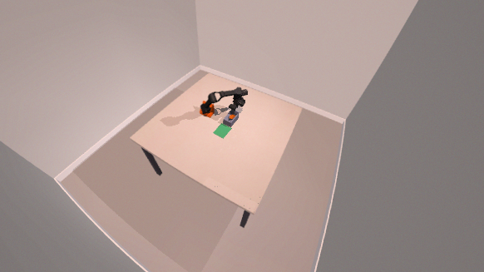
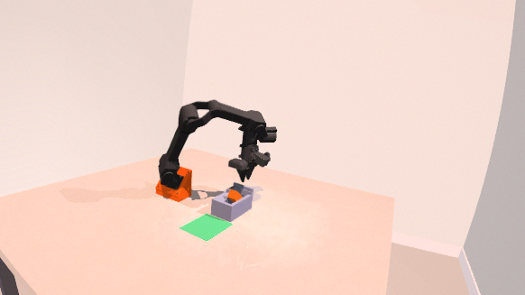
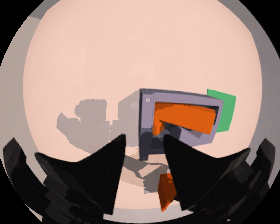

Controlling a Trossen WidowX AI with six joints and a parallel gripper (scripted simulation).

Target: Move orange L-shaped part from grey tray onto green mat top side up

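The orange L-shaped part is 7 cm below my gripper tip, 5 cm to the right of it and 1 cm behind it. Also, from my gripper tip: green mat 23 cm to the right, 12 cm below, 3 cm behind.
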